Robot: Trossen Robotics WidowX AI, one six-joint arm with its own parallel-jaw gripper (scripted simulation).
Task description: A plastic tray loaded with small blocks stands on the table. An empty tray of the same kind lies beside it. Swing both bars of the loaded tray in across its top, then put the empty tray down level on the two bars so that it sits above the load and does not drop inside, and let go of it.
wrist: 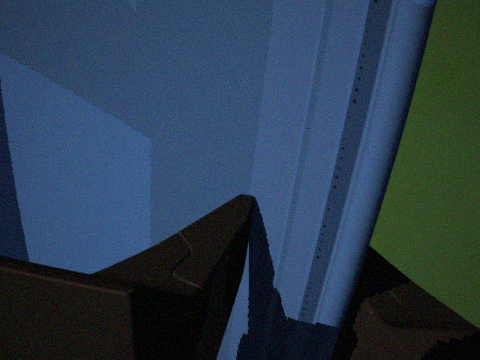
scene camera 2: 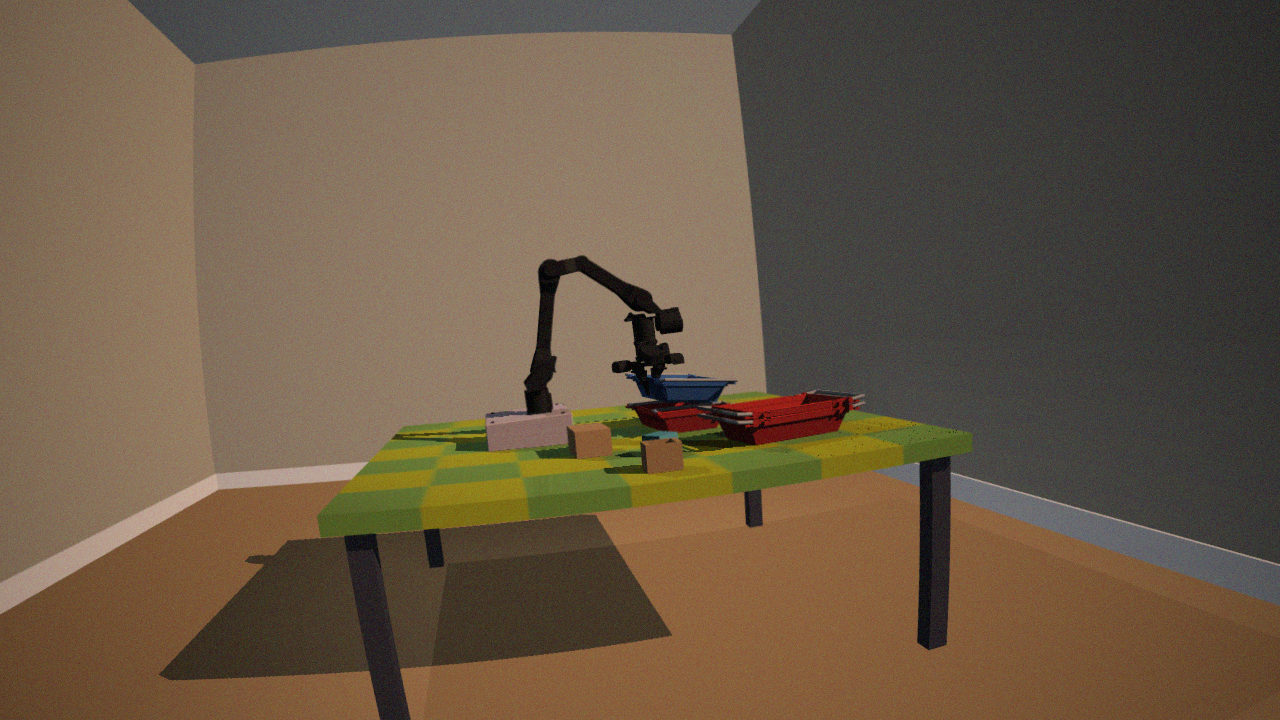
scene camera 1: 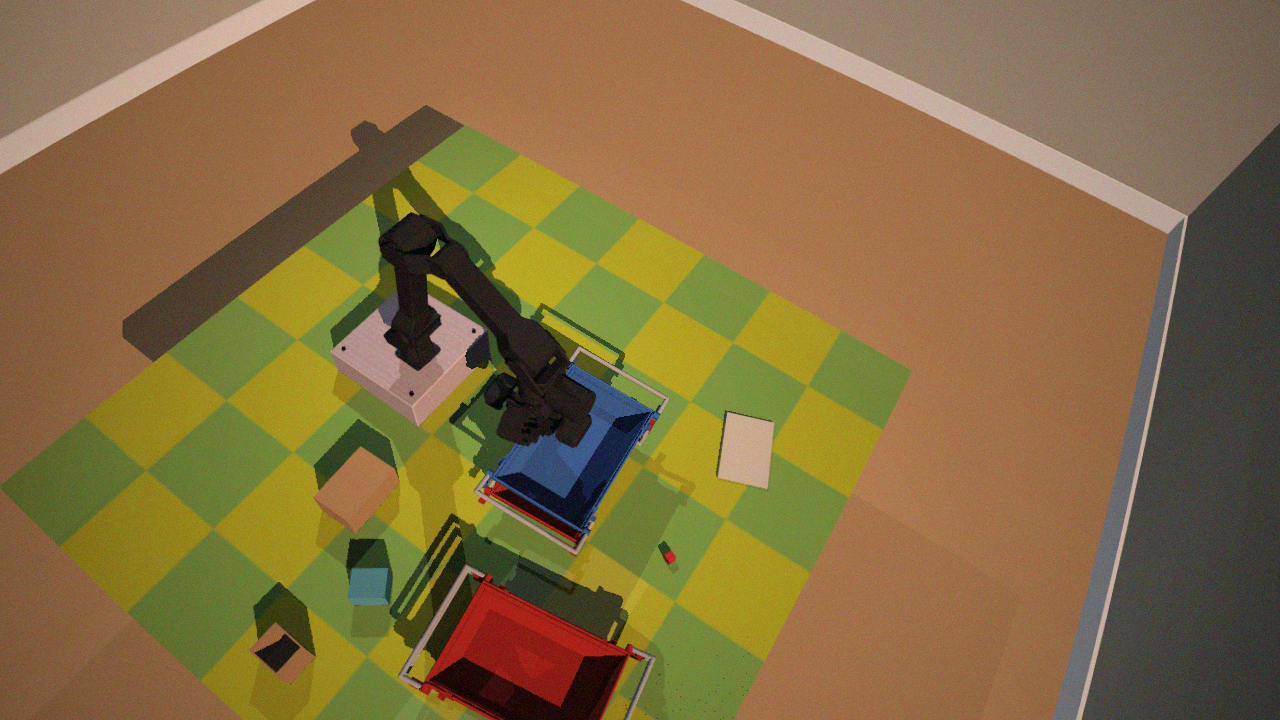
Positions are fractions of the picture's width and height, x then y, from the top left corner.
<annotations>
A blue tray (scene camera 1: 0.44, 0.67): 129 cm from the lens. A flat plate (scene camera 1: 0.58, 0.63) is 144 cm from the lens. The marked spots on the blue tray and the flat plate are 38 cm apart.
</annotations>
